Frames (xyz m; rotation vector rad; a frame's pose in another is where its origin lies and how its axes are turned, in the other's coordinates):
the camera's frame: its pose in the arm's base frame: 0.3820 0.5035 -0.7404 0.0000 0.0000 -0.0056
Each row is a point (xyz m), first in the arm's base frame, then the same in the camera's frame.
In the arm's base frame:
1: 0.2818 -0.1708 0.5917
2: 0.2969 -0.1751 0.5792
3: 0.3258 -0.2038 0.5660
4: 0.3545 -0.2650 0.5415
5: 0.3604 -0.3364 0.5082
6: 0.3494 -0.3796 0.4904
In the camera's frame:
1: -0.0964 -0.6749 1.3321
2: -0.0813 -0.6791 1.3196
3: -0.0522 -0.7076 1.3064
4: -0.0232 -0.7686 1.2819
5: -0.0169 -0.8400 1.2486
6: -0.0277 -0.8833 1.2308

